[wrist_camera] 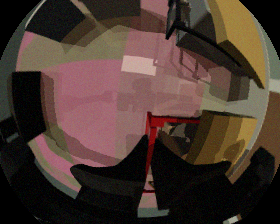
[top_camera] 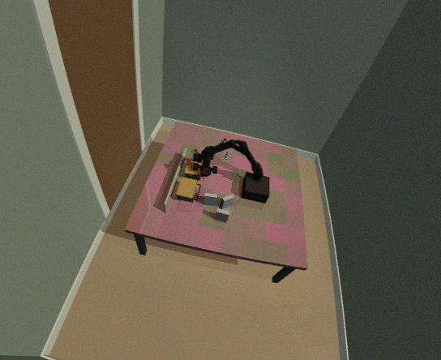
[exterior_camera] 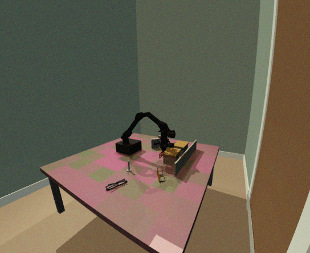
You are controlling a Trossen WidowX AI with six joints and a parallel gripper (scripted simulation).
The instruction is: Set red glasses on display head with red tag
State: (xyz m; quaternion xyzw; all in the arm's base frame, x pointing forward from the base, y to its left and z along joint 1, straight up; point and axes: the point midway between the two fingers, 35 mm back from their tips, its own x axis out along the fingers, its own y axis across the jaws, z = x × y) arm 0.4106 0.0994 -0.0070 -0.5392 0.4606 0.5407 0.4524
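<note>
Right now the yellow display head is 70 mm ahead of my gripper tip, 20 mm to the right of it and 10 mm below it. From my gripper tip the other things lie so: grey backboard 200 mm ahead, 100 mm to the left, 10 mm below; then small post 120 mm behind, 330 mm to the right, 40 mm below.
</note>
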